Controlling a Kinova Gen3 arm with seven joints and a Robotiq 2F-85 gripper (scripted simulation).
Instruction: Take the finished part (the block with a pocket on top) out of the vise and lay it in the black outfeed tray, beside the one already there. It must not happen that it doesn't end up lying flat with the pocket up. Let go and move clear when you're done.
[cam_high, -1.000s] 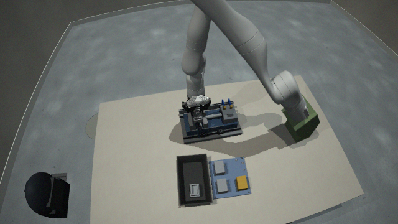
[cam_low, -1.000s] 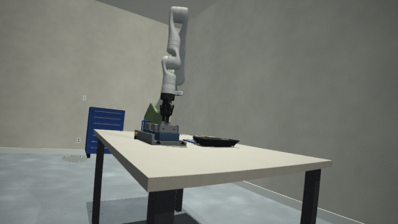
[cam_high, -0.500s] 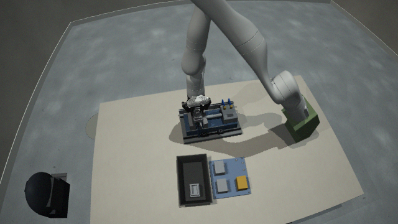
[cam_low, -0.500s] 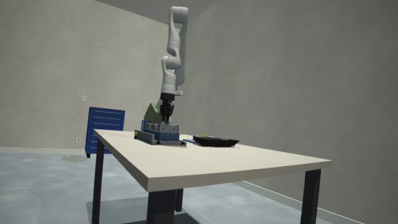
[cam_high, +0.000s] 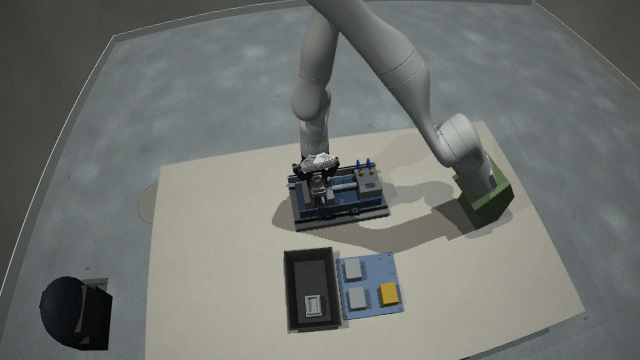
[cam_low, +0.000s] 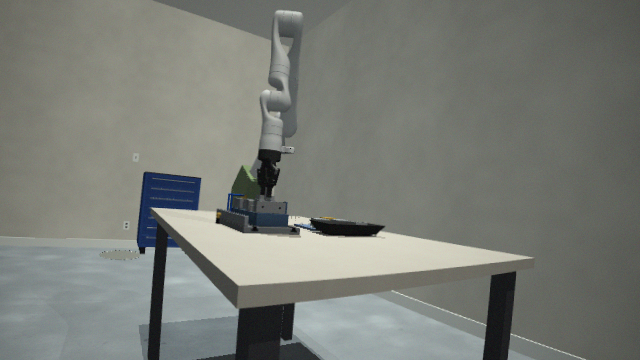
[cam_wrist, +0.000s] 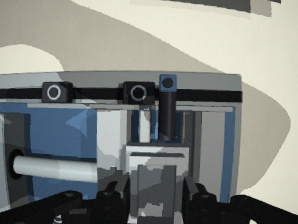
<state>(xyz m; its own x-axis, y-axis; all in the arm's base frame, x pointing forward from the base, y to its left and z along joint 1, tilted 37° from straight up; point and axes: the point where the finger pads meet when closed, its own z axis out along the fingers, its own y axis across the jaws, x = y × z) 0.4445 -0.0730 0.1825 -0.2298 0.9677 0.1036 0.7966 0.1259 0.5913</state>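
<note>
The blue vise lies 80 mm below my hand, 60 mm behind it and 10 mm to the right of it. From my hand the other things lie so: yellow block: 310 mm to the left, 230 mm behind, 100 mm below; then blue plate: 270 mm to the left, 180 mm behind, 120 mm below.
</note>
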